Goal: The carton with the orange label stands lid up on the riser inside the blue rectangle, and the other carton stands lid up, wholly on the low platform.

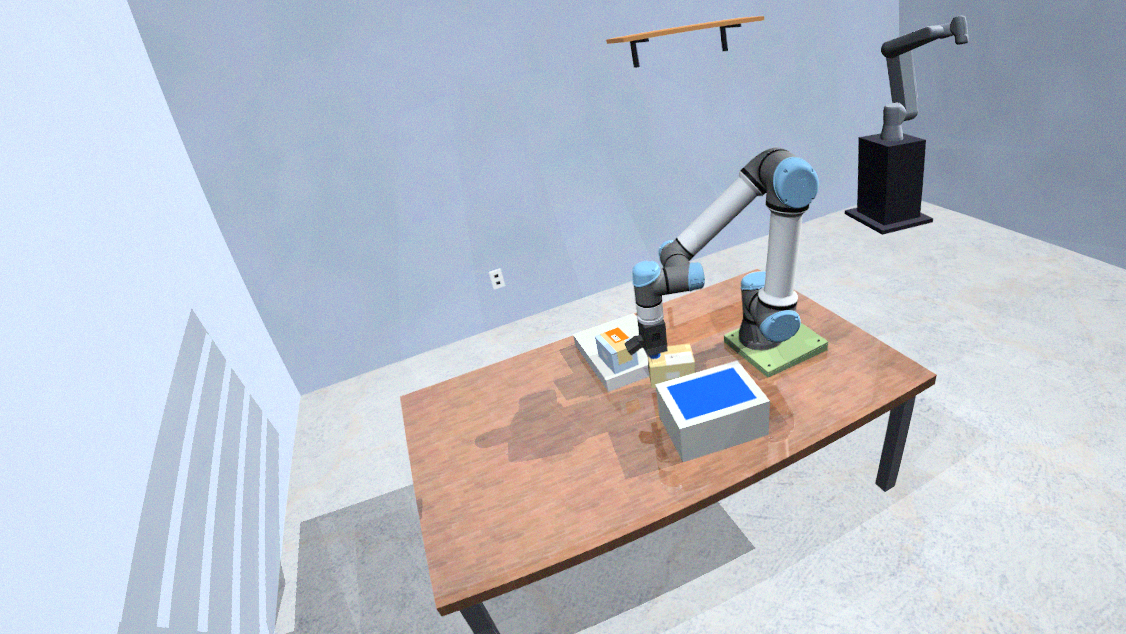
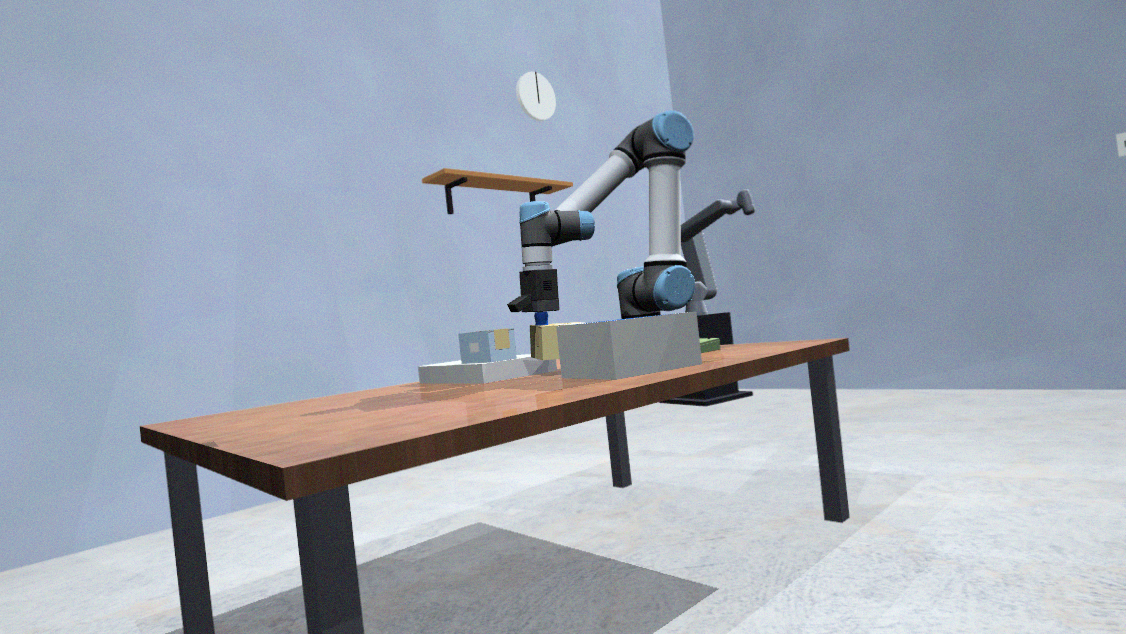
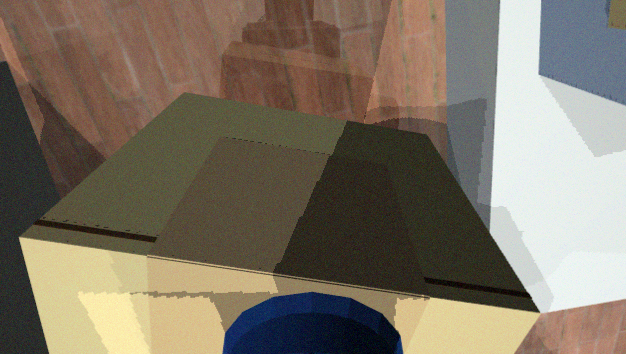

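The carton with the orange label (image 1: 616, 346) (image 2: 486, 345) stands on the low white platform (image 1: 617, 379) (image 2: 461, 372) (image 3: 519, 152). The plain tan carton (image 1: 671, 364) (image 2: 544, 342) (image 3: 267, 198) is down at table level, in the gap between the platform and the grey riser (image 1: 720, 427) (image 2: 629, 347). The riser's top bears the blue rectangle (image 1: 712, 391), with nothing on it. My suction cup (image 1: 654, 354) (image 2: 540, 317) (image 3: 311, 324) sits pressed on the plain carton's top near one edge. I cannot tell whether the carton's underside touches the table.
The arm's green base plate (image 1: 774, 351) lies right behind the riser. A second arm on a black pedestal (image 1: 890, 177) stands on the floor beyond the table. A wall shelf (image 1: 686, 28) hangs high at the back. The wooden table (image 1: 549, 491) stretches toward the front left.
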